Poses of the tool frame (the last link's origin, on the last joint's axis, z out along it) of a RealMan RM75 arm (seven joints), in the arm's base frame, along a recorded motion.
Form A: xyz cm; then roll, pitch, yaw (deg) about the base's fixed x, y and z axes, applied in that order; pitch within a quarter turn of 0, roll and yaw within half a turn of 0.
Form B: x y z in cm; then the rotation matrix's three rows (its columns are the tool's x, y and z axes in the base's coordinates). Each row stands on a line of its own. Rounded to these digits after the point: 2 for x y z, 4 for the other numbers.
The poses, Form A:
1: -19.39, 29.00, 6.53, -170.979, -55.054, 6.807
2: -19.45, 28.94, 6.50, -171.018, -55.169, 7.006
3: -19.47, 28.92, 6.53, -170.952, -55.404, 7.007
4: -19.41, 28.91, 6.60, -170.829, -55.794, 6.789
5: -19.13, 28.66, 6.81, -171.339, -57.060, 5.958
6: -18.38, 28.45, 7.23, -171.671, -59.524, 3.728
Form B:
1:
-19.39, 29.00, 6.53
0.5688, 0.2447, 0.7853
0.0679, -0.9654, 0.2516
0.8197, -0.0898, -0.5657

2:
-19.45, 28.94, 6.50
0.5669, 0.2477, 0.7857
0.0697, -0.9647, 0.2539
0.8208, -0.0892, -0.5642

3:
-19.47, 28.92, 6.53
0.5635, 0.2490, 0.7877
0.0693, -0.9644, 0.2553
0.8232, -0.0893, -0.5607

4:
-19.41, 28.91, 6.60
0.5582, 0.2476, 0.7919
0.0665, -0.9647, 0.2548
0.8270, -0.0896, -0.5550

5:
-19.13, 28.66, 6.81
0.5408, 0.2283, 0.8096
0.0564, -0.9701, 0.2359
0.8392, -0.0819, -0.5376

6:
-18.38, 28.45, 7.23
0.5061, 0.1889, 0.8415
0.0330, -0.9792, 0.2000
0.8618, -0.0735, -0.5018

